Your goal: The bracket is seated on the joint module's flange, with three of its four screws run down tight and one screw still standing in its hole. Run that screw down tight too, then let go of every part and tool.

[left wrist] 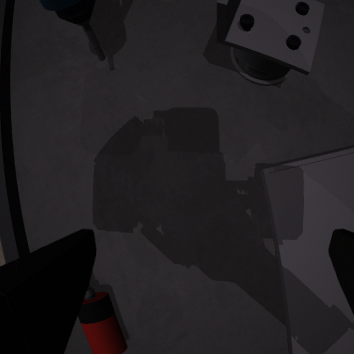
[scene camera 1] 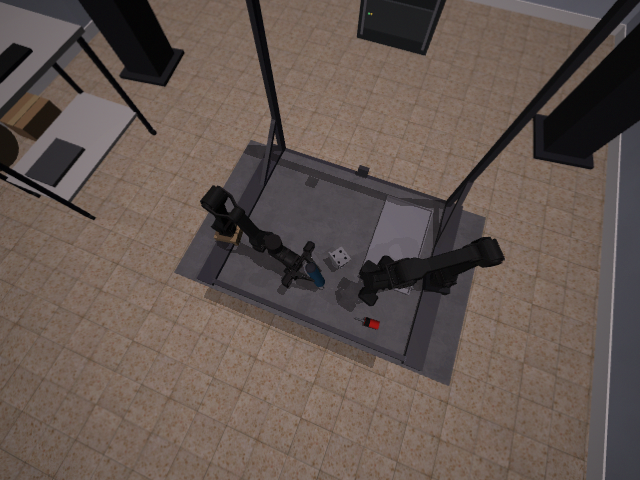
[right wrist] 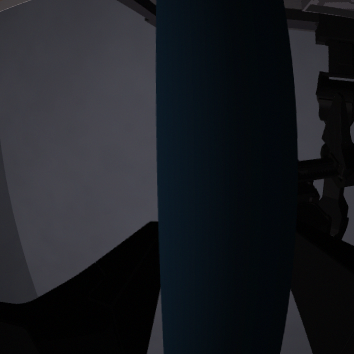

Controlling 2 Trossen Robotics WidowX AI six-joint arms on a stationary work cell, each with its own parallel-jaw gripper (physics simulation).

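Frame: origin at the left arm's base, x ahead, y left, z up, level; metres.
Where they show: left gripper, between the fingertips: [left wrist: 218, 244] [right wrist: 297, 94]; right gripper, between the fingertips: [scene camera 1: 318, 276] [right wrist: 222, 232]; left arm's base, origin of its link: [scene camera 1: 438, 279] [right wrist: 341, 42]; right arm's base, origin of its link: [scene camera 1: 228, 229].
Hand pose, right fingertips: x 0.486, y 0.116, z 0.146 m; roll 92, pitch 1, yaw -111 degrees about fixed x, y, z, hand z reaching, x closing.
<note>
Each offset is from my right fingertips to the top centre of the thing. "spot": to the spot under its first point.
The light grey bracket [scene camera 1: 339, 256] [left wrist: 270, 30] sits on the round joint module {dx -0.066, dy -0.125, dz -0.127 m} [left wrist: 261, 71]. Three dark screw heads and a small hole show on it in the left wrist view; its far part is cut off. How far each screw stands up is unclear. My right gripper [scene camera 1: 308, 268] [right wrist: 222, 232] is shut on the blue-handled driver {dx +0.002, dy -0.001, dz +0.083 m} [scene camera 1: 316, 277] [left wrist: 65, 6] [right wrist: 225, 150], tilted, its bit apart from the bracket at the picture's left. My left gripper [scene camera 1: 363, 283] [left wrist: 218, 244] is open and empty above the table, right of the bracket in the scene view.
A red and black tool {dx -0.221, dy +0.108, dz -0.157 m} [scene camera 1: 371, 323] [left wrist: 104, 327] lies near the front edge. A light grey panel {dx -0.309, dy -0.261, dz -0.175 m} [scene camera 1: 403, 222] [left wrist: 325, 200] lies at the picture's right, partly under the left arm. A small wooden piece {spot: dx +0.457, dy -0.119, dz -0.140 m} [scene camera 1: 221, 237] is near the right arm's base. Dark frame posts [scene camera 1: 267, 77] rise at the back corners.
</note>
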